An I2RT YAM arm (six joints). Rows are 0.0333 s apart.
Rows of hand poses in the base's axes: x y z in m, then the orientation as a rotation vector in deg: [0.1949 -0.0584 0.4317 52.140 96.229 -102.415]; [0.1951 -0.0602 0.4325 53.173 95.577 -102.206]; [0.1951 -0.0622 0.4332 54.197 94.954 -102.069]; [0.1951 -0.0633 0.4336 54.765 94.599 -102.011]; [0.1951 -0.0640 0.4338 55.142 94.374 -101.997]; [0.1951 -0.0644 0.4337 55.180 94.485 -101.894]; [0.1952 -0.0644 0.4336 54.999 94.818 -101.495]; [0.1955 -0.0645 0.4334 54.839 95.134 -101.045]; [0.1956 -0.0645 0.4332 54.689 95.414 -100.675]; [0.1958 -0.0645 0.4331 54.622 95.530 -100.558]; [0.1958 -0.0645 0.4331 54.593 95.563 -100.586]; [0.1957 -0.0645 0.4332 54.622 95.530 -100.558]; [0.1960 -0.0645 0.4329 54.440 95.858 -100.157]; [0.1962 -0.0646 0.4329 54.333 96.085 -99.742]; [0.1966 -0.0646 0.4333 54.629 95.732 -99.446]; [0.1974 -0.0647 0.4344 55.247 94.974 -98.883]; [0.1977 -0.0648 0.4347 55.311 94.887 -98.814]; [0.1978 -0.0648 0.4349 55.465 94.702 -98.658]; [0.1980 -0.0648 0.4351 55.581 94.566 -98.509]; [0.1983 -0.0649 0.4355 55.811 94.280 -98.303]
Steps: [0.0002 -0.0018 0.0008 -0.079 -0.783 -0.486]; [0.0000 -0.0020 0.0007 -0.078 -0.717 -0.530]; [0.0000 -0.0011 0.0004 -0.053 -0.390 -0.306]; [0.0000 -0.0007 0.0002 -0.034 -0.238 -0.219]; [0.0000 -0.0004 -0.0001 0.112 -0.017 0.024]; [0.0001 0.0000 -0.0001 0.269 -0.017 0.317]; [0.0003 -0.0001 -0.0002 0.278 -0.062 0.333]; [0.0001 0.0000 -0.0002 0.237 -0.034 0.283]; [0.0002 0.0000 -0.0001 0.088 0.010 0.100]; [0.0000 0.0000 0.0000 0.006 0.043 0.000]; [-0.0001 0.0000 0.0001 -0.006 -0.043 0.000]; [0.0003 0.0000 -0.0003 0.269 -0.017 0.317]; [0.0002 -0.0001 0.0000 0.229 -0.100 0.283]; [0.0004 0.0000 0.0004 -0.066 -0.454 0.001]; [0.0008 -0.0001 0.0011 -0.165 -0.926 -0.032]; [0.0003 -0.0001 0.0003 -0.020 -0.107 0.003]; [0.0001 0.0000 0.0002 -0.034 -0.238 0.000]; [0.0002 0.0000 0.0002 -0.015 -0.197 0.017]; [0.0003 -0.0001 0.0004 -0.064 -0.344 -0.016]
